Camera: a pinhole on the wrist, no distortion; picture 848 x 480 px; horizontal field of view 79.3 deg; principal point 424.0 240.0 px. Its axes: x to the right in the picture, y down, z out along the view. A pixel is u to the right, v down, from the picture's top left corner.
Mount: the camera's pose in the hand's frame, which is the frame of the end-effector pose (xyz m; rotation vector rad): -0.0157 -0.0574 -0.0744 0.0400 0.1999 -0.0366
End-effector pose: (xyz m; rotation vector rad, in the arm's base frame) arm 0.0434 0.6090 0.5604 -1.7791 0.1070 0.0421
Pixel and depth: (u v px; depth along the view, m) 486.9 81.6 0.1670
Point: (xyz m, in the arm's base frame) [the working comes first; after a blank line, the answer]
In the camera's frame: 0.0205 -0.0517 0.1670

0.0923 0.7126 0.6537
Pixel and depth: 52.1 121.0 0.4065
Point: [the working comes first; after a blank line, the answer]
In the camera's frame: -0.2955 -0.0945 0.4065

-0.1573 1.0238 0.6565
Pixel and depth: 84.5 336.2 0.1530
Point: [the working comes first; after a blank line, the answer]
In the camera's frame: -0.1015 0.0288 0.1530

-0.0339 0.7142 0.5786
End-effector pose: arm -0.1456 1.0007 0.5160 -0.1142 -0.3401 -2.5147
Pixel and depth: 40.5 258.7 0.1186
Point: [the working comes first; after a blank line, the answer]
In the camera's frame: -0.0889 0.0043 0.1186

-0.1119 1.1039 0.5490
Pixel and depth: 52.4 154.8 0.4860
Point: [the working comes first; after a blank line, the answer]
In the camera's frame: -0.3530 -0.0809 0.4860

-0.0070 1.3906 0.8937
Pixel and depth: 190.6 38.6 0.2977
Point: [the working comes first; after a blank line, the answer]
In the camera's frame: -0.1358 -0.1172 0.2977

-0.1711 1.2616 0.6928
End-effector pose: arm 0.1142 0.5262 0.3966 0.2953 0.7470 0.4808
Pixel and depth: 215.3 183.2 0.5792
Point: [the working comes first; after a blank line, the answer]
In the camera's frame: -0.2363 -0.0643 0.5792

0.4527 0.2911 0.7924
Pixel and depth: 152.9 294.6 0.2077
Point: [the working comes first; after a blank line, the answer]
In the camera's frame: -0.1101 0.0222 0.2077

0.1827 0.4362 0.5327
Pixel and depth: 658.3 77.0 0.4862
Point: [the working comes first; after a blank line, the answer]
In the camera's frame: 0.2227 -0.1549 0.4862

0.6234 0.4415 0.3733
